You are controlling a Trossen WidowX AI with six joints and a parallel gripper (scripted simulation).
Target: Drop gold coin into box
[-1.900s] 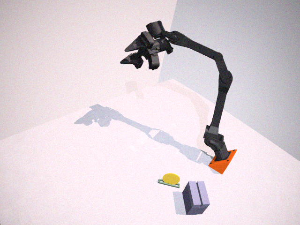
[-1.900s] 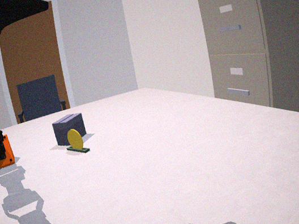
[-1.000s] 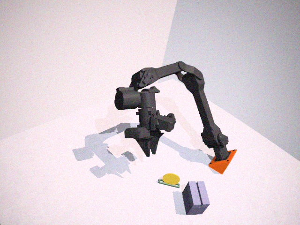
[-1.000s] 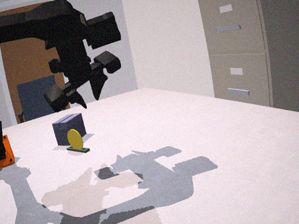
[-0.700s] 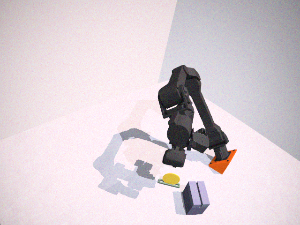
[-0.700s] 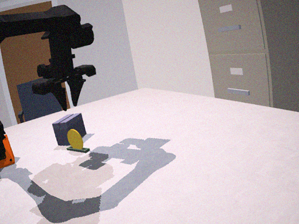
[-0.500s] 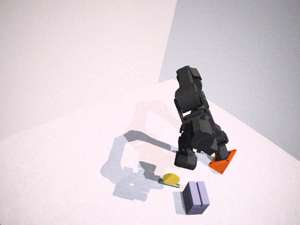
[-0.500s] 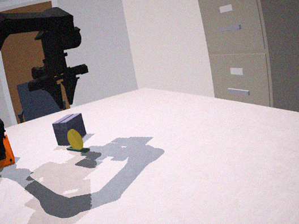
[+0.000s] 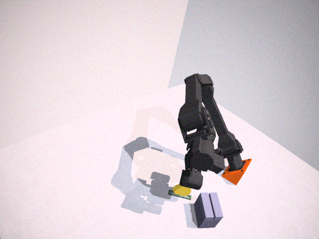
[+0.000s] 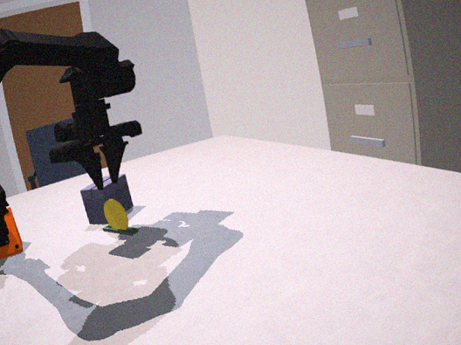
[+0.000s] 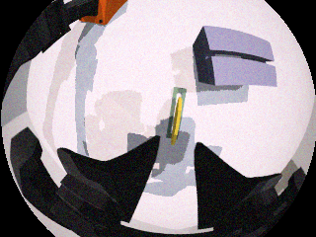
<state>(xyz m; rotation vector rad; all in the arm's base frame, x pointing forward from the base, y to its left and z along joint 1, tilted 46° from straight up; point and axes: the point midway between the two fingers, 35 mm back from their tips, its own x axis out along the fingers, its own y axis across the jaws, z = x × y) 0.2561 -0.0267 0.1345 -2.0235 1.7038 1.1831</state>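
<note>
Right now my gripper tip is 6 cm above the thin gold coin.
</note>
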